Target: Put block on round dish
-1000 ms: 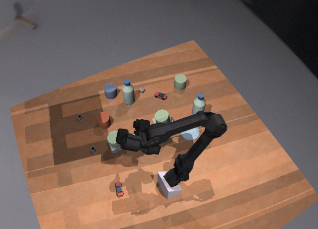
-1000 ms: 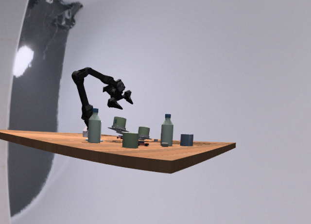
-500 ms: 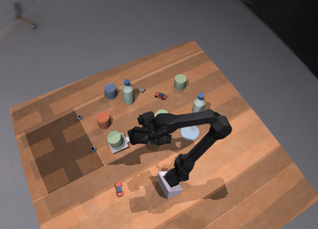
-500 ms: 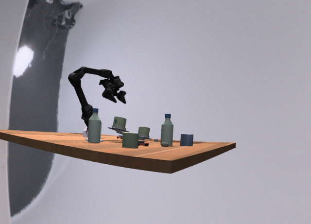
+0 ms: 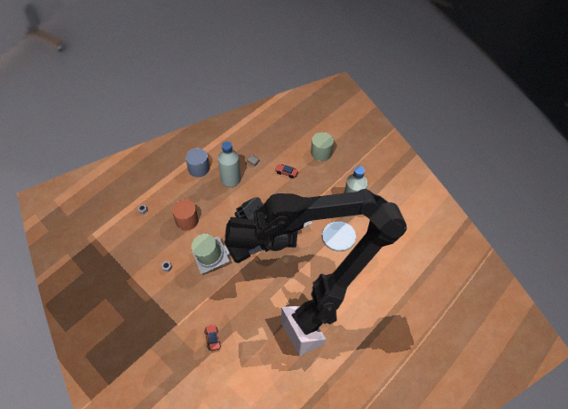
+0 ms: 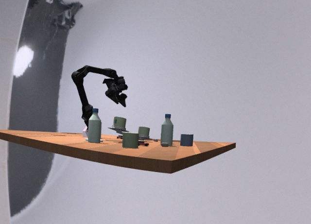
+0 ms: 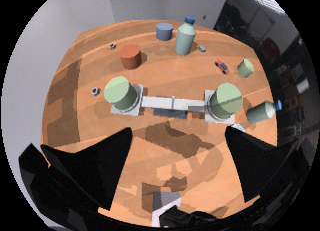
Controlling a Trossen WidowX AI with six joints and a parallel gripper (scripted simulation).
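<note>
The grey block is 180 mm below my gripper tip, 110 mm ahead of it and 100 mm to the left of it. The rest, counted from my gripper tip: orange-brown cylinder (270 mm ahead, 180 mm below, 80 mm to the left); then pale blue round dish (260 mm to the right, 220 mm below, 30 mm behind); then blue cylinder (440 mm ahead, 180 mm below, 30 mm to the right).
</note>
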